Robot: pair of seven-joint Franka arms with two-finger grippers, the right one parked.
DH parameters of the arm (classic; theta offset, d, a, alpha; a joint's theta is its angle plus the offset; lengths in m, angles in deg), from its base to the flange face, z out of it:
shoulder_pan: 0 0.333 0 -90
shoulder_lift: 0 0 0 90
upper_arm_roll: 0 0.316 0.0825 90
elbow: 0 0 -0.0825 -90
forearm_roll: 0 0.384 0 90
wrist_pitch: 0 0 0.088 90
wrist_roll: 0 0.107 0 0
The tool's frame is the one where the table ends.
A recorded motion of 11 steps. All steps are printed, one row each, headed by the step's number.
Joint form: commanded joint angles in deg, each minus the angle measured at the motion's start. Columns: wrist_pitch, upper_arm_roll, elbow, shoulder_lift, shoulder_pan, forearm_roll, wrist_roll.
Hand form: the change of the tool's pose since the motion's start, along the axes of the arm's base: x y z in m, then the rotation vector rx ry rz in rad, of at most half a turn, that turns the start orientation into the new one. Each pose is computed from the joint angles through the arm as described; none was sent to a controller.
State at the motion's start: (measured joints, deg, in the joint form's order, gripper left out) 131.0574 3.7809 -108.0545 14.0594 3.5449 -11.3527 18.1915
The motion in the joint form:
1: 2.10 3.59 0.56 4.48 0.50 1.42 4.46
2: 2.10 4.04 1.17 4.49 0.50 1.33 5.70
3: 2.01 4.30 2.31 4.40 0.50 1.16 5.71
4: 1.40 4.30 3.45 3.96 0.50 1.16 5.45
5: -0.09 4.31 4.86 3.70 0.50 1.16 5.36
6: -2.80 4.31 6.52 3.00 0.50 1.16 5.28
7: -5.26 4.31 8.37 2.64 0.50 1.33 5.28
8: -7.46 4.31 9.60 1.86 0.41 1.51 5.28
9: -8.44 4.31 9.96 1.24 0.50 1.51 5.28
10: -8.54 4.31 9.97 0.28 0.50 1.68 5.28
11: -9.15 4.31 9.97 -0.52 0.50 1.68 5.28
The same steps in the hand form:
1: 0.0020 0.0448 -0.0402 0.0563 0.0314 -0.0172
2: 0.0038 0.0497 -0.0352 0.0633 0.0195 -0.0302
3: 0.0079 0.0528 -0.0250 0.0662 -0.0003 -0.0247
4: 0.0113 0.0529 -0.0118 0.0670 -0.0170 -0.0217
5: 0.0143 0.0526 0.0001 0.0645 -0.0209 -0.0237
6: 0.0155 0.0515 0.0170 0.0573 -0.0166 -0.0290
7: 0.0176 0.0506 0.0322 0.0547 -0.0132 -0.0367
8: 0.0170 0.0485 0.0475 0.0522 -0.0108 -0.0450
9: 0.0152 0.0489 0.0558 0.0496 -0.0114 -0.0457
10: 0.0130 0.0488 0.0665 0.0534 -0.0260 -0.0467
11: 0.0103 0.0483 0.0744 0.0516 -0.0298 -0.0479

